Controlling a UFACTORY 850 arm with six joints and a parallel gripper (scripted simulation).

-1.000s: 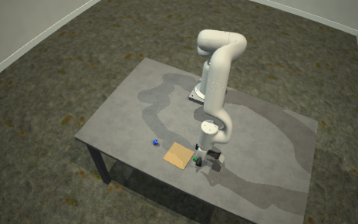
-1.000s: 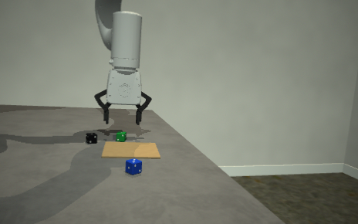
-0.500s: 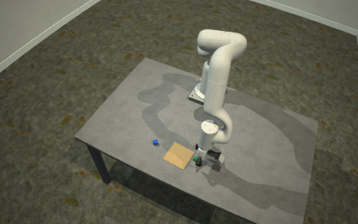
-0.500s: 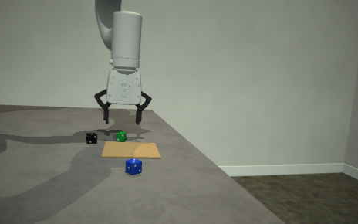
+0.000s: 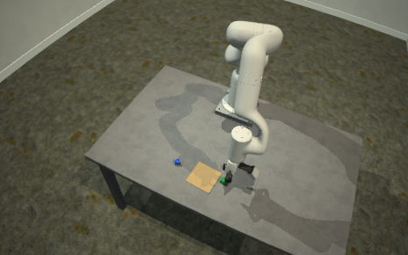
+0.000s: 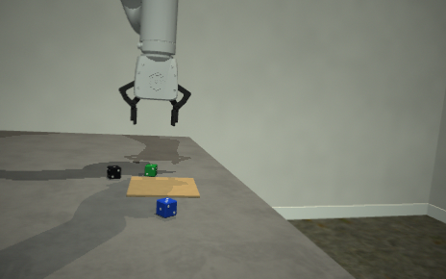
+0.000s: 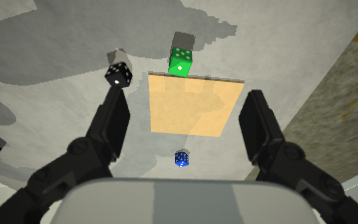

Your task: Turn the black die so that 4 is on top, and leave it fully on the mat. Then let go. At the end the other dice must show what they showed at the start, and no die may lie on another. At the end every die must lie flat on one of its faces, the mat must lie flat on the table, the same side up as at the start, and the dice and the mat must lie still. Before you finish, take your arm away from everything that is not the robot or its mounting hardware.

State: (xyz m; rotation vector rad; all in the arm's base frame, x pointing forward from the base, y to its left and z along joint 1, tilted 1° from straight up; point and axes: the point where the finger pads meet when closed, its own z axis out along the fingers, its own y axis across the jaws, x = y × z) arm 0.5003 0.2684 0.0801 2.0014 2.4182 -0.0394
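The black die lies 110 mm below my hand, 80 mm behind it and 70 mm to the right of it. Round my hand: blue die 290 mm to the right, 110 mm below, 60 mm ahead; then green die 110 mm below, 30 mm to the right; then tan mat 130 mm to the right, 120 mm below, 40 mm ahead.
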